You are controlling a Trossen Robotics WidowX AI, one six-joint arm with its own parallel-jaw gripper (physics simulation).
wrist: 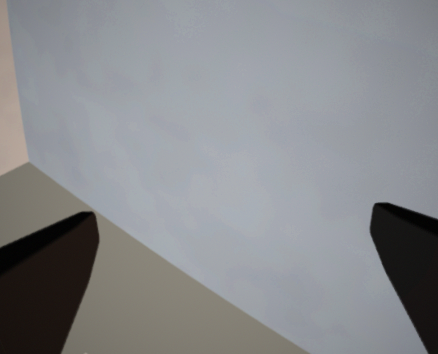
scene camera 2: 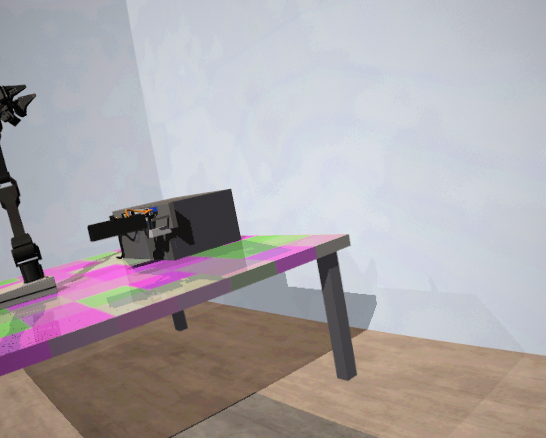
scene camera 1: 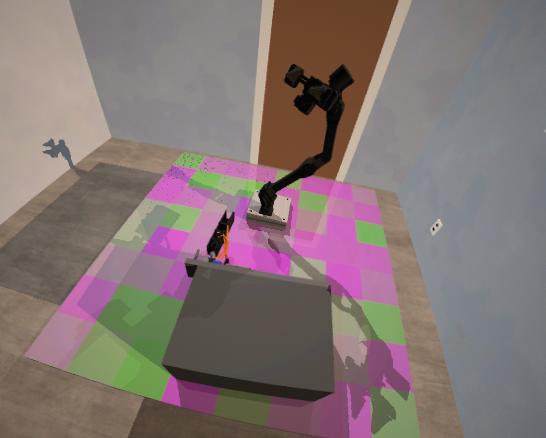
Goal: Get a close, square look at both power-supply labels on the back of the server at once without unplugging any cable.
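Pixels of known places: gripper, fingertip midpoint: (wrist: pixel 235 222) (scene camera 2: pixel 31 90) (scene camera 1: pixel 297 82); arm's base, link origin: (scene camera 2: pixel 34 280) (scene camera 1: pixel 266 210).
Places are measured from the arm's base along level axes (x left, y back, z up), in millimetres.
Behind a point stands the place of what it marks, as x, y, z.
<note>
The server (scene camera 1: pixel 260 325) {95, -626, 159} (scene camera 2: pixel 207 225) {-136, -639, 42} is a grey box lying flat on the table. Its back, with a black cable arm (scene camera 1: pixel 215 241) {-143, -331, 100} (scene camera 2: pixel 107 230) {-148, -248, 114} sticking out and orange cables (scene camera 1: pixel 226 242) {-97, -337, 117} (scene camera 2: pixel 137 212), faces the robot's base. The two power-supply labels cannot be made out in any view. My gripper (scene camera 1: pixel 298 90) {48, -136, 652} (scene camera 2: pixel 30 91) {48, -136, 652} (wrist: pixel 235 222) {48, -136, 652} is open and empty, raised high above the base and well away from the server. In the wrist view its fingers stand wide apart in front of a blue-grey wall, and the server does not show there.
The robot's base plate (scene camera 1: pixel 282 206) {75, 67, -9} (scene camera 2: pixel 42 289) {-91, -4, -25} stands on the pink and green checkered table (scene camera 1: pixel 340 250) {398, -111, -48} (scene camera 2: pixel 255 277) {-642, -457, -74}, beyond the server's back in scene camera 1. A brown door (scene camera 1: pixel 310 30) is behind the raised arm. A wall socket (scene camera 1: pixel 436 227) is on the right wall.
</note>
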